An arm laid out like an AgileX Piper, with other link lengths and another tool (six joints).
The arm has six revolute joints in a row. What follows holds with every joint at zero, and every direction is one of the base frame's. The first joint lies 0.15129 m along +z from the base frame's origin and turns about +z. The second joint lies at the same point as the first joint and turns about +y. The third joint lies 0.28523 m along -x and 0.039 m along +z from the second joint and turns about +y. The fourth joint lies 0.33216 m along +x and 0.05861 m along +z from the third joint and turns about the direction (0.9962, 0, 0.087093). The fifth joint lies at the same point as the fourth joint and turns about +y. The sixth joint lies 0.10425 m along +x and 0.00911 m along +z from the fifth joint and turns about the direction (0.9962, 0, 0.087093). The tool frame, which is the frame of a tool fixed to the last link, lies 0.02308 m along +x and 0.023 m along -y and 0.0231 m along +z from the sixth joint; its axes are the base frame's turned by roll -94.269, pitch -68.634 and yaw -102.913 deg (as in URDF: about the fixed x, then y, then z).
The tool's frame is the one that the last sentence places.
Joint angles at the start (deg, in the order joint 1, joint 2, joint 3, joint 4, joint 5, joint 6): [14.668, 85.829, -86.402, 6.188, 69.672, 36.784]
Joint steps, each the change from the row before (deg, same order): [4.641, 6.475, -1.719, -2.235, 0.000, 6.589]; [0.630, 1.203, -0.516, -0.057, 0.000, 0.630]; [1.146, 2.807, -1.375, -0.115, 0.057, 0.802]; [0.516, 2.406, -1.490, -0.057, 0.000, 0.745]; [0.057, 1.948, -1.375, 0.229, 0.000, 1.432]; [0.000, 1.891, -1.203, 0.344, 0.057, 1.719]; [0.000, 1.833, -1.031, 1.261, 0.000, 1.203]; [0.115, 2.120, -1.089, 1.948, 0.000, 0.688]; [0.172, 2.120, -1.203, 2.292, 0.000, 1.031]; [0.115, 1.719, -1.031, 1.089, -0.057, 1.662]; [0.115, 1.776, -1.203, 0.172, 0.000, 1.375]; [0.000, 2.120, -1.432, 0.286, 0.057, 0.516]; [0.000, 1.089, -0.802, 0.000, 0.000, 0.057]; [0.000, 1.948, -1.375, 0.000, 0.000, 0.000]
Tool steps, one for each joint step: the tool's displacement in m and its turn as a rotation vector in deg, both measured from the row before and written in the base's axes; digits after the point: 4 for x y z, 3 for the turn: [0.0150, 0.0351, -0.0366, -1.166, 5.180, -1.506]; [0.0029, 0.0060, -0.0058, -0.087, 0.741, 0.042]; [0.0075, 0.0120, -0.0127, -0.394, 1.496, 0.398]; [0.0077, 0.0073, -0.0093, -0.183, 0.961, -0.187]; [0.0066, 0.0037, -0.0070, 0.375, 0.862, -1.314]; [0.0058, 0.0032, -0.0081, 0.472, 1.114, -1.654]; [0.0047, 0.0050, -0.0091, 1.152, 1.425, -1.236]; [0.0047, 0.0076, -0.0115, 1.565, 1.812, -0.707]; [0.0040, 0.0087, -0.0110, 1.960, 1.931, -1.046]; [0.0035, 0.0053, -0.0086, 1.027, 1.398, -1.610]; [0.0047, 0.0036, -0.0081, 0.141, 0.941, -1.223]; [0.0062, 0.0033, -0.0099, 0.051, 0.926, -0.523]; [0.0035, 0.0015, -0.0047, -0.101, 0.280, -0.055]; [0.0061, 0.0025, -0.0090, -0.216, 0.531, 0.000]
